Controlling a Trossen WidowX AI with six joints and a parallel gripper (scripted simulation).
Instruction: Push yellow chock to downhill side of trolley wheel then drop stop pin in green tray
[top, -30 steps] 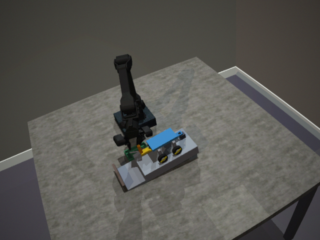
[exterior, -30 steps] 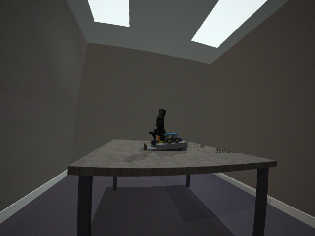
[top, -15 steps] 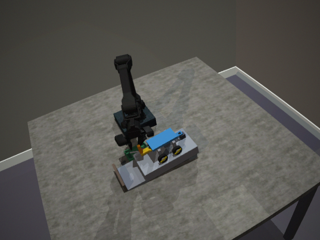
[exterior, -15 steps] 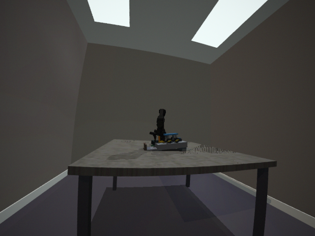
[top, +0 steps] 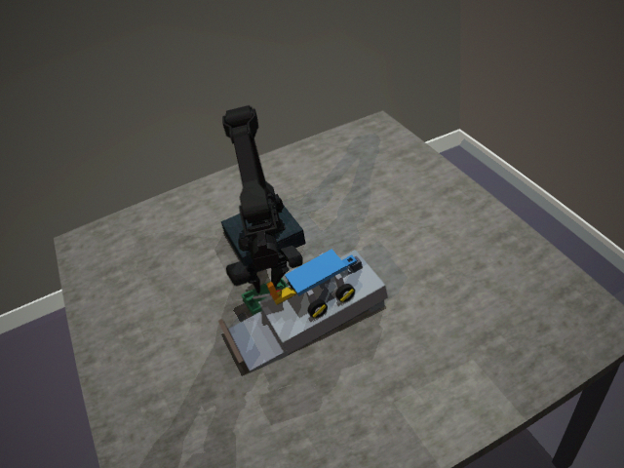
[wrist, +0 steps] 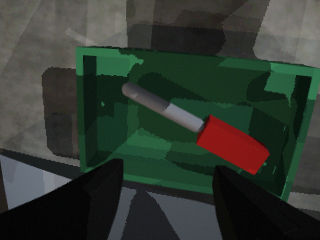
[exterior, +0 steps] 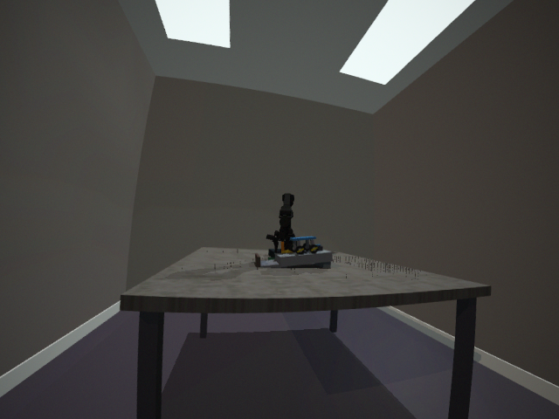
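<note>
Right now my gripper tip is 30 mm above the red-headed stop pin, 10 mm to the right of it and 10 mm past it. The rest, counted from my gripper tip: green tray (50 mm below, 10 mm behind); then yellow chock (60 mm ahead, 40 mm above, 30 mm to the left); then blue-decked trolley (120 mm to the left, 100 mm ahead, 60 mm above).
</note>
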